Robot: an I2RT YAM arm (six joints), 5 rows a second.
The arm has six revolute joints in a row. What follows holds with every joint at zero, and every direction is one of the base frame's.
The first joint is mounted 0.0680 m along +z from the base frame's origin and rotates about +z.
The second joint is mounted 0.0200 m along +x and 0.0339 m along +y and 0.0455 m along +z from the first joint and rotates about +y.
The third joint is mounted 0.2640 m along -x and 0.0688 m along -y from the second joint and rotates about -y.
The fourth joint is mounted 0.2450 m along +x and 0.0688 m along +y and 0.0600 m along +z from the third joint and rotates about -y.
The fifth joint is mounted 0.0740 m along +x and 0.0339 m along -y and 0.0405 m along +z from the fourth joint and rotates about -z.
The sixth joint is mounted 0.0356 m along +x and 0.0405 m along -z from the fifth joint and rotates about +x.
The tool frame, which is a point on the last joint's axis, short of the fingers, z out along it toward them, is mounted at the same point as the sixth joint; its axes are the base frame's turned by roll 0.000, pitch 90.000 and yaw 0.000 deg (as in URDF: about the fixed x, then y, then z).
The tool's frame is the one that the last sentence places.
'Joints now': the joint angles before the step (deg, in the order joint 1, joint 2, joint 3, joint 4, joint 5, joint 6). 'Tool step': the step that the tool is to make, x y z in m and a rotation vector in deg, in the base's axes. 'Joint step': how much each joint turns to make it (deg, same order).
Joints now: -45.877 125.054 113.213 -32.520 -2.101 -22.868
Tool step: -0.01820 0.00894 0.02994 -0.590 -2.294 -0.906
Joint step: -0.873 -5.370 -2.223 -1.095 -0.835 0.934
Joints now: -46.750 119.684 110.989 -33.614 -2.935 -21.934
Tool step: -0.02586 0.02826 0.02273 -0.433 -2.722 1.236
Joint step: -0.101 -9.804 -9.671 2.073 -2.118 0.390
